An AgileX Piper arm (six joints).
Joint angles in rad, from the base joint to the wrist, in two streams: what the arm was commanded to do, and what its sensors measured. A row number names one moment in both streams.
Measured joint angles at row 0:
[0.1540, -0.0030, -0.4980, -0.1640, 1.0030, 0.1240]
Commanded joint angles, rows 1 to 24:
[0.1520, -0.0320, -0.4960, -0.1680, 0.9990, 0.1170]
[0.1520, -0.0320, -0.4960, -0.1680, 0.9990, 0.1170]
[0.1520, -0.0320, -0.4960, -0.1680, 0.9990, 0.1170]
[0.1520, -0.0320, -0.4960, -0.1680, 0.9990, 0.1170]
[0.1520, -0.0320, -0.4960, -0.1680, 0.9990, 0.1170]
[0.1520, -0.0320, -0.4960, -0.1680, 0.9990, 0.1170]
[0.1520, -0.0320, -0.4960, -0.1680, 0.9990, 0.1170]
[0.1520, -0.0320, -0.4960, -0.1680, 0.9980, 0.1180]
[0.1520, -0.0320, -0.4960, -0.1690, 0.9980, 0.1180]
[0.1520, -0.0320, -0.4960, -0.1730, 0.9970, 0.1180]
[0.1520, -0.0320, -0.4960, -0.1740, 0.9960, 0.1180]
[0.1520, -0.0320, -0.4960, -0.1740, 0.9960, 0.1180]
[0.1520, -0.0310, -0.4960, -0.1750, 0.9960, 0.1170]
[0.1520, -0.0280, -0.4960, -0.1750, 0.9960, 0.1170]
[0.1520, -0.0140, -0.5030, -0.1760, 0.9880, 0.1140]
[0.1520, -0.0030, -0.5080, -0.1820, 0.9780, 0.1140]
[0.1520, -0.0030, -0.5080, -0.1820, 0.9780, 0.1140]
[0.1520, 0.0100, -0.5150, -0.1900, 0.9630, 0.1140]
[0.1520, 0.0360, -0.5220, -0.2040, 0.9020, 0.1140]
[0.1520, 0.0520, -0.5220, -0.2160, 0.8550, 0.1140]
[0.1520, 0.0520, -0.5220, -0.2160, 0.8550, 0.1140]
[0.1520, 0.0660, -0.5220, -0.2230, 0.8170, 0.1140]
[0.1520, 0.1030, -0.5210, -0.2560, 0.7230, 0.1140]
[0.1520, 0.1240, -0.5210, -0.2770, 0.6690, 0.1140]
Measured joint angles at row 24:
[0.1540, 0.0810, -0.5120, -0.2230, 0.8080, 0.1230]
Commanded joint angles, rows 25 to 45:
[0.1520, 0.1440, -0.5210, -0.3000, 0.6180, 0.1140]
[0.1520, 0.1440, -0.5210, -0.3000, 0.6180, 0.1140]
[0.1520, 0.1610, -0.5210, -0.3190, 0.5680, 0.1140]
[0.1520, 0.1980, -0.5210, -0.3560, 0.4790, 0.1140]
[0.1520, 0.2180, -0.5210, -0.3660, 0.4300, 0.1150]
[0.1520, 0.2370, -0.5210, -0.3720, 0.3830, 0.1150]
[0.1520, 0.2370, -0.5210, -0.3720, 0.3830, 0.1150]
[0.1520, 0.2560, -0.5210, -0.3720, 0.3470, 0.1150]
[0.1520, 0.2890, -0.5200, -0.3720, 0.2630, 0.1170]
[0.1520, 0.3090, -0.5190, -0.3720, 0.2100, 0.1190]
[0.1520, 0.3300, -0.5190, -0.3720, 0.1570, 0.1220]
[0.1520, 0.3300, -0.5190, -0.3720, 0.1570, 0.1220]
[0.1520, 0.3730, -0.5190, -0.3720, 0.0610, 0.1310]
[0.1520, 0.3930, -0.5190, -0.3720, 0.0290, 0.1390]
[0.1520, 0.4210, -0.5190, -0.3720, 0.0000, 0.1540]
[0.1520, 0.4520, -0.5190, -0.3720, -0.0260, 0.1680]
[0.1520, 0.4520, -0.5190, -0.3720, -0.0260, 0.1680]
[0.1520, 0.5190, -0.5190, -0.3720, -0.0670, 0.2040]
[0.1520, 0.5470, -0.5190, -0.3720, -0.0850, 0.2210]
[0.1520, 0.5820, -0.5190, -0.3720, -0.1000, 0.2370]
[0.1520, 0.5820, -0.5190, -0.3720, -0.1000, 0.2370]
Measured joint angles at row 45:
[0.1540, 0.5040, -0.5120, -0.3660, -0.0340, 0.1850]
